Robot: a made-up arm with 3 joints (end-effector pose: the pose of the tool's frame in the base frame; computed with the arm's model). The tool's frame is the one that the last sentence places.
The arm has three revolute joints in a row. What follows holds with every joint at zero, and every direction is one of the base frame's.
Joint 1 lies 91.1 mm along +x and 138.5 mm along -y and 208.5 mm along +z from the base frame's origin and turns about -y.
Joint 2 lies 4.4 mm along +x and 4.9 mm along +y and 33.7 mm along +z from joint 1 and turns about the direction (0.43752, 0.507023, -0.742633).
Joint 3 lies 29.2 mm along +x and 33.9 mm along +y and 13.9 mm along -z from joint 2 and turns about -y.
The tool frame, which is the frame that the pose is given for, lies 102.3 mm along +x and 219.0 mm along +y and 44.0 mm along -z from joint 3; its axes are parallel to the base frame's.
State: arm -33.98 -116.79 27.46
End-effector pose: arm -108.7 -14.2 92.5 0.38 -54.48 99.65
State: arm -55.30 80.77 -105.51
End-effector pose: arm 231.4 59.1 61.3 -73.93 -129.27 50.60
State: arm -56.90 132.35 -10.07
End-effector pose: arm 57.4 -145.2 -60.1 16.67 104.42 -134.01
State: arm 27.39 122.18 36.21
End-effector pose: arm 348.3 -218.8 180.9 43.29 15.97 -88.39
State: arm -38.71 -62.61 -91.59
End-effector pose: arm -93.6 -17.2 90.1 -49.90 88.34 32.47
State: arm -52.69 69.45 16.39
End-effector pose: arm 226.8 -61.9 -35.0 -4.43 67.94 -62.73
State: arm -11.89 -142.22 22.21
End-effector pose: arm -17.2 -90.8 -19.9 -29.16 -77.90 121.89
